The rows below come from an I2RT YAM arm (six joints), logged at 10 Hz.
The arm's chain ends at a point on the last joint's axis. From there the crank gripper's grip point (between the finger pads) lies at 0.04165 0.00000 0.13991 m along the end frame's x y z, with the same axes.
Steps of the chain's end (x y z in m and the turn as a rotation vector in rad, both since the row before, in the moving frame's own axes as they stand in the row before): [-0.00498, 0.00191, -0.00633, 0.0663, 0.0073, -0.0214]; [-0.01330, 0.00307, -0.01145, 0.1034, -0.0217, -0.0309]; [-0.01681, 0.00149, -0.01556, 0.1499, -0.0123, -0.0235]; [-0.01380, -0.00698, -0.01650, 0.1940, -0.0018, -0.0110]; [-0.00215, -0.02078, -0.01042, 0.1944, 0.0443, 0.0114]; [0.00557, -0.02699, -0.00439, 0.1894, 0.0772, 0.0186]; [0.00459, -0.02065, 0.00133, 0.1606, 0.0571, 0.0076]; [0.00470, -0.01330, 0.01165, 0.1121, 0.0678, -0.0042]
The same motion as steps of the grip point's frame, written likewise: [-0.00407, -0.00825, -0.00697, 0.0663, 0.0073, -0.0214]; [-0.01658, -0.01265, -0.01139, 0.1034, -0.0217, -0.0309]; [-0.01878, -0.02039, -0.01670, 0.1499, -0.0123, -0.0235]; [-0.01420, -0.03441, -0.01909, 0.1940, -0.0018, -0.0110]; [0.00412, -0.04711, -0.01498, 0.1944, 0.0443, 0.0114]; [0.01641, -0.05213, -0.01043, 0.1894, 0.0772, 0.0186]; [0.01256, -0.04247, -0.00304, 0.1606, 0.0571, 0.0076]; [0.01403, -0.02898, 0.00763, 0.1121, 0.0678, -0.0042]
